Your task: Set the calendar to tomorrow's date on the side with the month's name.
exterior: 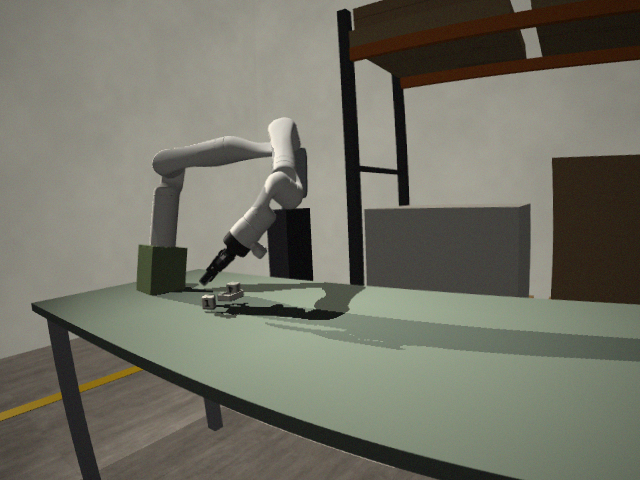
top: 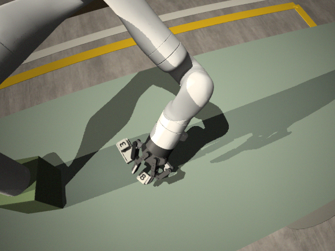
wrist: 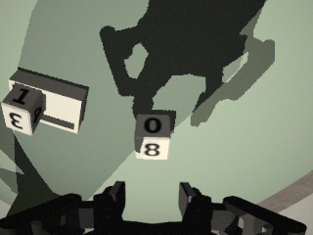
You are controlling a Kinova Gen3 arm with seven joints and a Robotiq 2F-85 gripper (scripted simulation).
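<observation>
The white cube lies 7 cm below my hand. From my hand the other things lie so: white tray 5 cm behind, 10 cm to the left, 8 cm below.
</observation>
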